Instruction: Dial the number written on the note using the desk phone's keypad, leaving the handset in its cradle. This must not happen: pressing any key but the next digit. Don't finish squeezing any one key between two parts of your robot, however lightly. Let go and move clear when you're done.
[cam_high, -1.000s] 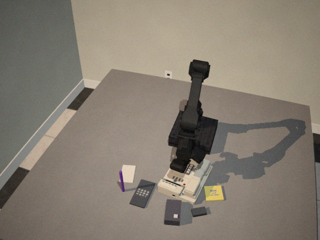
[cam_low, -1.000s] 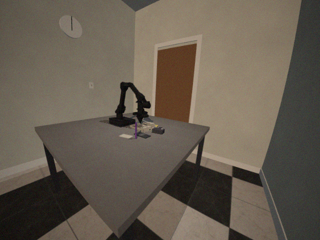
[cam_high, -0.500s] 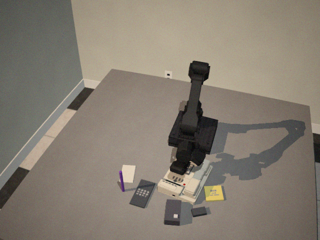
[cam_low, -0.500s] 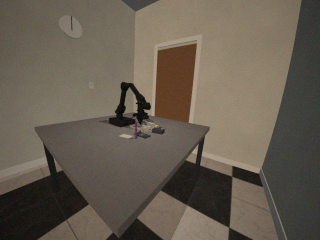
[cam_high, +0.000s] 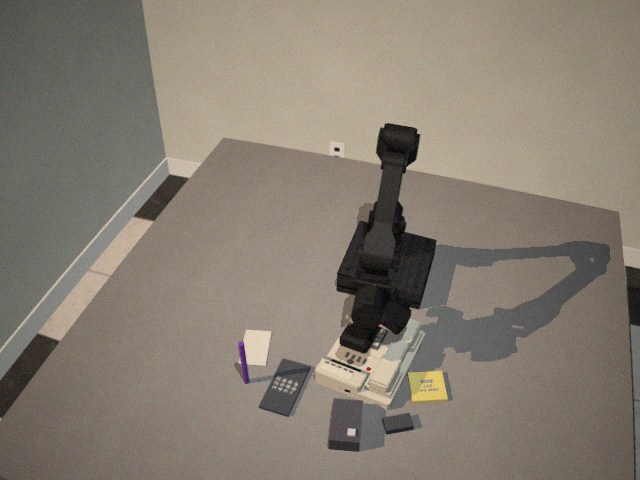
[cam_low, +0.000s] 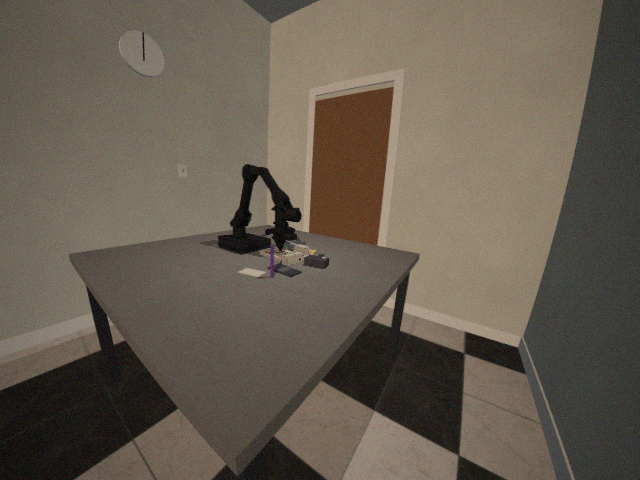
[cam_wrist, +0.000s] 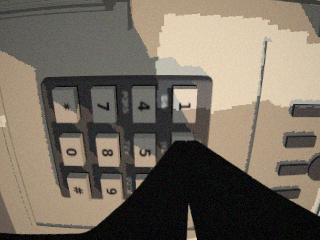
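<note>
The 2 key lies 40 mm below my hand. Also, from my hand: 1 key (40 mm below, 20 mm to the left, 10 mm ahead); then cream desk phone (40 mm below, 30 mm ahead, 10 mm to the left); then handset (60 mm to the left, 40 mm ahead, 20 mm below).
</note>
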